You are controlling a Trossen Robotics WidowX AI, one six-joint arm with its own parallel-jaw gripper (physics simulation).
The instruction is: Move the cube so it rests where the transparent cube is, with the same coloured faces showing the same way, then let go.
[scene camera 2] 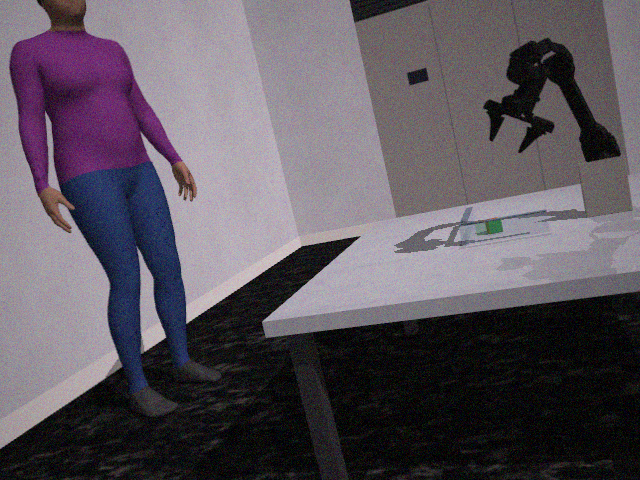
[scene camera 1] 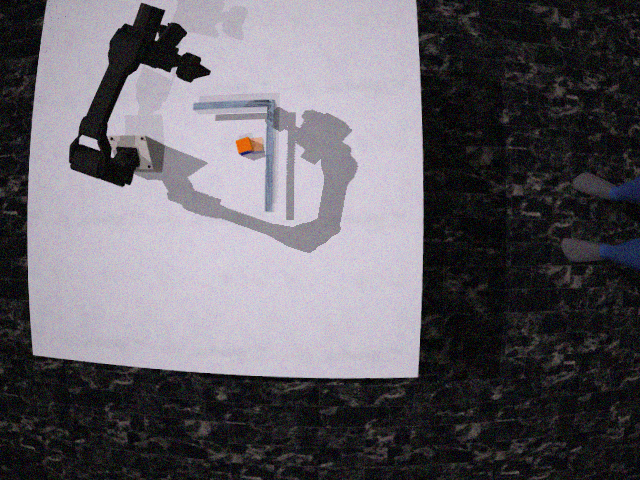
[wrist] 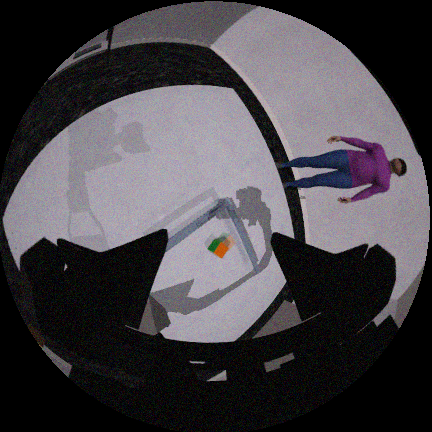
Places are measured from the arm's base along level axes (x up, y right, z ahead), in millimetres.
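Pixels of known places: gripper, between the fingertips: (scene camera 2: pixel 504 146) (scene camera 1: pixel 199 68) (wrist: pixel 221 236); arm's base, origin of its link: (scene camera 2: pixel 606 174) (scene camera 1: pixel 128 156).
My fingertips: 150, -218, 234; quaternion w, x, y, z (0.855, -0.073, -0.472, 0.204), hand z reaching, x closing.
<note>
For each thing: its top centre in the pictures, then the offset to it from my fingertips, as dx, dy, dz. Level surfaces: height alone.
- solid cube, centre of its top: (scene camera 1: pixel 243 145) (wrist: pixel 221 250) -215, +152, +92
- transparent cube, centre of its top: (scene camera 1: pixel 255 144) (wrist: pixel 228 242) -215, +147, +126
- table, height of its surface: dx -255
The solid cube (scene camera 1: pixel 244 145) (scene camera 2: pixel 494 226) (wrist: pixel 221 250) is on the white table, with orange and a strip of blue showing in scene camera 1, green in scene camera 2, and orange and green in the wrist view. The transparent cube (scene camera 1: pixel 257 145) (scene camera 2: pixel 481 228) (wrist: pixel 229 241) is right beside it, on the side toward the long bluish bar, and partly overlapped by it in the views. It shows pale orange and pale green. My gripper (scene camera 2: pixel 506 145) (wrist: pixel 221 236) is open and empty, high above the table and well clear of both cubes.
Two bluish see-through bars (scene camera 1: pixel 269 170) (wrist: pixel 195 223) form an L around two sides of the cubes. The arm's base block (scene camera 1: pixel 155 155) (scene camera 2: pixel 605 188) stands on the table (scene camera 1: pixel 206 310) (scene camera 2: pixel 336 294). Arm shadows cross the table. A person (scene camera 2: pixel 98 108) (wrist: pixel 367 165) stands beyond its edge.
</note>
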